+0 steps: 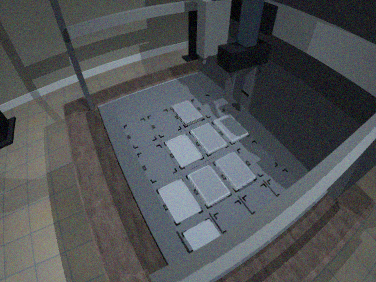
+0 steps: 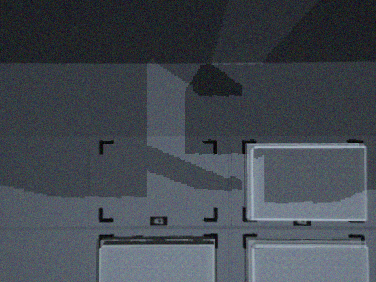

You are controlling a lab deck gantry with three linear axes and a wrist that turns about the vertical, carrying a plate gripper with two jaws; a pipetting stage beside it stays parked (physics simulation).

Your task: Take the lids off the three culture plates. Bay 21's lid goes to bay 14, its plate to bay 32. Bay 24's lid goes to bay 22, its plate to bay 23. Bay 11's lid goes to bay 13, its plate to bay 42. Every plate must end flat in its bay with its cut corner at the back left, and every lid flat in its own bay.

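Frame: origin at the robot's base, x right, y ahead, z up, level; metres.
Seen in the pictures: gripper, fingertip midpoint: [image 1: 237, 97]; robot's base at its link origin: [image 1: 124, 126].
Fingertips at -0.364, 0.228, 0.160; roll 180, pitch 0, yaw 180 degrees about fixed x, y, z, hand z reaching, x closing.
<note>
Pixels of each thing's top centre, then the offset from my fingertips to it, as dx, dy, dz.
- clear plate at its top centre: [image 2: 308, 183] [image 1: 231, 126] +0.000, +0.000, -0.146
- third plate at its top centre: [image 1: 208, 183] +0.214, +0.164, -0.146
- pale lid at its top centre: [image 1: 183, 149] +0.214, +0.000, -0.152
- last lid at its top centre: [image 1: 208, 244] +0.321, +0.328, -0.138
- pale labware piece at its top centre: [image 1: 186, 111] +0.107, -0.164, -0.146
My gripper [image 1: 241, 91] hangs high over the dark back right of the deck, with its jaws apart and no plate or lid between them; its tips are dim. A clear plate [image 1: 231, 128] [image 2: 311, 175] lies flat in bay 42. Another plate [image 1: 209, 138] [image 2: 308, 265] lies in bay 32, and a third plate [image 1: 209, 185] in bay 23. A pale lid [image 1: 184, 150] lies flat in bay 22, another lid [image 1: 179, 200] in bay 13, and the last lid [image 1: 201, 234] in bay 14. The plates' cut corners are too small to make out.
A pale labware piece [image 1: 187, 111] [image 2: 157, 264] lies in bay 31, and another piece [image 1: 235, 170] in bay 33. A light rail [image 1: 300, 185] crosses the front right. The pale column of the parked stage [image 1: 213, 30] stands at the back.
</note>
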